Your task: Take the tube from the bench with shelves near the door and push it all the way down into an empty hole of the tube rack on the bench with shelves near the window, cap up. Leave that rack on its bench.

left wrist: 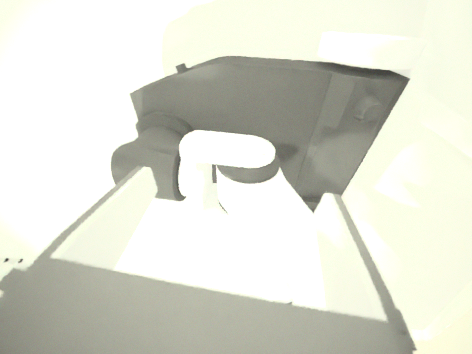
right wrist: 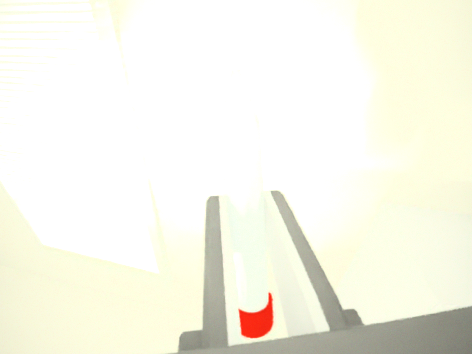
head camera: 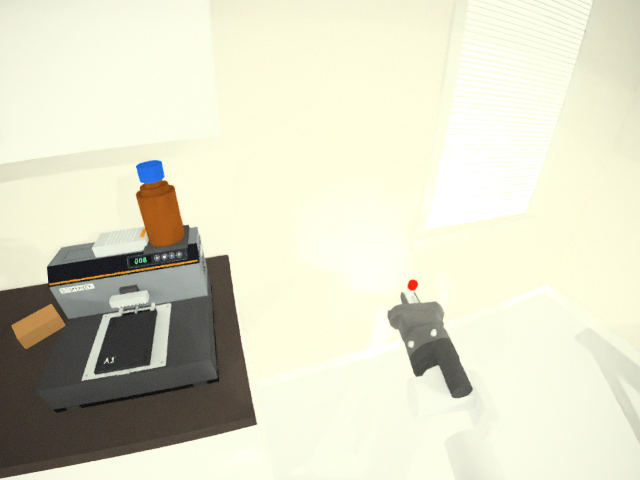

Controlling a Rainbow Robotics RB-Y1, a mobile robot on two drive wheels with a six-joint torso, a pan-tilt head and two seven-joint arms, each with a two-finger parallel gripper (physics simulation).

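Frame: origin at the robot's base, x down, y left, z ahead, level; centimetres.
Seen in the pictures: left gripper, fingertip midpoint: (left wrist: pixel 233 191); right gripper, fingertip midpoint: (right wrist: pixel 244 207) (head camera: pixel 407 294).
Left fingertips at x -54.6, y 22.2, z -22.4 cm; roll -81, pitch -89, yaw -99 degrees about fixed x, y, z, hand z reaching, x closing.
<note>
Offsets run from my left fingertips to a thing's top centre. "spot": to the spot under its first point. Level surfaces: height alone.
The tube @[dx -54.6, dy -41.8, dz +60.9 cm] (head camera: pixel 412 285) (right wrist: pixel 251 265) has a red cap and a pale, clear body. My right gripper (head camera: pixel 409 298) (right wrist: pixel 244 207) is shut on it, and the tube lies lengthwise between the two fingers, with its cap toward the palm in the right wrist view. In the head view the gripper is over the floor, right of the dark counter. My left gripper (left wrist: pixel 233 191) is open and empty, with its fingers wide apart in front of parts of the robot's own body. The tube rack and the two benches with shelves do not show in these views.
A dark counter @[dx -36.3 cm] (head camera: pixel 235 330) at the left bears a grey and black machine (head camera: pixel 139 294) with a brown blue-capped bottle @[spot: dx -66.5, dy +13.8, dz +61.4 cm] (head camera: pixel 161 217) on top, and an orange-brown block @[spot: dx -40.4, dy +52.2, dz +47.8 cm] (head camera: pixel 38 326). A white cabinet (head camera: pixel 103 67) hangs above. A window with blinds @[spot: dx -84.6, dy -95.8, dz +138.0 cm] (head camera: pixel 501 113) is at the upper right.
</note>
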